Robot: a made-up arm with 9 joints.
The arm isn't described. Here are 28 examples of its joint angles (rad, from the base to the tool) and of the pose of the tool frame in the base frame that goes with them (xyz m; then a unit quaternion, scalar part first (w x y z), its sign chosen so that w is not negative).
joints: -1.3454 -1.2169 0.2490 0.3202 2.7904 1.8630 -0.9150 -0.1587 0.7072
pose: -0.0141 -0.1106 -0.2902 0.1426 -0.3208 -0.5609 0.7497
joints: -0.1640 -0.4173 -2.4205 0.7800 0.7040 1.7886 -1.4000 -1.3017 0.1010
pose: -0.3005 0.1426 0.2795 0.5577 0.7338 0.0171 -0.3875
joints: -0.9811 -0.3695 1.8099 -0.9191 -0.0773 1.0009 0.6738 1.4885 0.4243
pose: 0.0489 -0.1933 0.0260 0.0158 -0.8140 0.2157 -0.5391
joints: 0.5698 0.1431 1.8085 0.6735 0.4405 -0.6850 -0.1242 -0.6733 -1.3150
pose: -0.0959 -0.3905 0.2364 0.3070 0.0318 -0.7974 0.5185
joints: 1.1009 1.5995 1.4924 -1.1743 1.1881 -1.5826 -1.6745 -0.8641 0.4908
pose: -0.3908 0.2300 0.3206 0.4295 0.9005 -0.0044 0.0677
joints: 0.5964 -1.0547 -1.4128 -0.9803 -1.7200 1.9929 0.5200 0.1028 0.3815
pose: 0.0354 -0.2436 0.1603 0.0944 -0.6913 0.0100 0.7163
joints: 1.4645 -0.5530 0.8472 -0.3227 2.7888 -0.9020 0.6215 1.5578 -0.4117
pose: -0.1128 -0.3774 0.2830 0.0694 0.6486 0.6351 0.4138
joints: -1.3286 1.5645 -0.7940 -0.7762 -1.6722 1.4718 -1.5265 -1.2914 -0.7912
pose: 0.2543 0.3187 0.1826 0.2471 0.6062 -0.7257 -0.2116
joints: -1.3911 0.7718 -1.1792 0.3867 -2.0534 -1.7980 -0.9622 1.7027 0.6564
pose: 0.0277 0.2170 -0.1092 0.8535 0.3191 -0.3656 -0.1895
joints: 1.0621 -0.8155 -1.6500 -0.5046 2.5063 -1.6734 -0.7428 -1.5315 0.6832
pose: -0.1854 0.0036 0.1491 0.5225 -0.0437 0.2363 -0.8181
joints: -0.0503 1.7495 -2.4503 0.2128 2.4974 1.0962 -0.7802 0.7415 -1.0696
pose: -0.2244 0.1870 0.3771 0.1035 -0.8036 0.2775 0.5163
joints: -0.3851 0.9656 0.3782 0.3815 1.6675 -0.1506 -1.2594 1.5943 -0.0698
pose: 0.3460 -0.0577 0.4338 0.1149 0.9254 0.3593 -0.0352
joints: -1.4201 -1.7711 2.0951 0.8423 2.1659 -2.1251 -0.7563 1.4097 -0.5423
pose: -0.5915 0.1978 0.1654 0.7232 -0.4877 0.4565 0.1752
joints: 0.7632 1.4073 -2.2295 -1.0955 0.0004 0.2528 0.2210 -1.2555 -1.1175
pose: -0.4052 0.2094 0.3526 0.7725 -0.1182 0.3051 -0.5442
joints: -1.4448 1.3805 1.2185 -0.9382 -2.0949 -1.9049 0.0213 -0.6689 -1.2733
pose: 0.3760 0.1614 -0.1290 0.5124 -0.1909 -0.4563 0.7020
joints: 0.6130 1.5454 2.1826 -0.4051 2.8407 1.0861 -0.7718 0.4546 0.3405
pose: -0.2995 0.1533 0.5311 0.0587 0.2489 0.8697 0.4222
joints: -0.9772 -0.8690 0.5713 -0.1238 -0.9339 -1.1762 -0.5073 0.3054 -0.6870
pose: 0.0958 -0.1281 -0.0698 0.3352 0.6866 -0.5183 -0.3842
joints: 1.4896 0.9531 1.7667 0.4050 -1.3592 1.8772 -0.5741 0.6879 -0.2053
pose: -0.6903 -0.2000 0.0968 0.8302 -0.0616 -0.5501 0.0659
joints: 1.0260 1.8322 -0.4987 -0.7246 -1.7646 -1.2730 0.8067 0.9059 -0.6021
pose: -0.1348 0.2954 0.2357 0.1585 0.0945 0.4227 -0.8873
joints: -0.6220 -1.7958 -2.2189 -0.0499 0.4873 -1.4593 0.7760 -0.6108 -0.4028
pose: -0.2272 0.0328 -0.0619 0.9272 -0.0897 0.0424 -0.3612
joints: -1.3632 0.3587 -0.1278 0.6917 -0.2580 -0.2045 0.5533 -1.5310 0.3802
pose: 0.0037 -0.0786 -0.2741 0.4409 -0.7694 -0.0465 -0.4598
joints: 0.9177 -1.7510 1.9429 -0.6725 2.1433 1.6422 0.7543 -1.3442 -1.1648
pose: 0.0565 -0.1487 0.0843 0.0515 0.7586 0.3860 0.5223
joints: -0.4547 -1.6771 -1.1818 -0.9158 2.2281 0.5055 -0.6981 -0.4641 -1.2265
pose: -0.1977 0.0010 0.0157 0.4715 0.8728 0.1255 0.0155
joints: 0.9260 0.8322 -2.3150 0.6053 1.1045 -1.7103 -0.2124 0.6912 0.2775
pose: -0.2969 0.2055 0.0822 0.6543 0.3706 0.1352 -0.6452
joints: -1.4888 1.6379 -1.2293 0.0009 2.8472 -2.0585 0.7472 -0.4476 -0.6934
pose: 0.0425 0.1587 -0.2018 0.3989 0.1173 -0.1730 0.8929
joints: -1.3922 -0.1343 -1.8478 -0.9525 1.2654 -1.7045 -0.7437 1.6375 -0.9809
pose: 0.1526 -0.2892 0.0164 0.2689 -0.3761 -0.6502 -0.6029
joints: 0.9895 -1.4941 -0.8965 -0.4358 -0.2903 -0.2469 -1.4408 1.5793 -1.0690
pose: -0.0650 -0.0659 0.0736 0.0673 -0.4061 0.3075 -0.8579
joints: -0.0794 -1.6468 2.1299 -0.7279 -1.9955 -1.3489 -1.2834 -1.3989 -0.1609
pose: 0.0162 0.0602 -0.1230 0.4486 0.6944 -0.5552 -0.0912
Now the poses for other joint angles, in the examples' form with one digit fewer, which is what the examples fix.
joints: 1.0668 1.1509 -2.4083 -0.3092 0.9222 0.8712 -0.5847 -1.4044 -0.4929
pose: -0.516 0.209 0.120 0.962 0.076 0.120 -0.235
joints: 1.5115 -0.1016 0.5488 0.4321 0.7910 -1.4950 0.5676 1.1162 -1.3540
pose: -0.336 -0.311 0.362 0.025 -0.927 0.045 -0.370
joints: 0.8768 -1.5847 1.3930 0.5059 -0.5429 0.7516 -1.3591 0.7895 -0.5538
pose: 0.286 0.067 -0.036 0.115 0.913 -0.232 0.315
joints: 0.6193 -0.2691 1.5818 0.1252 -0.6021 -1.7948 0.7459 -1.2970 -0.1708
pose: 0.102 -0.336 0.283 0.427 0.117 -0.850 0.287
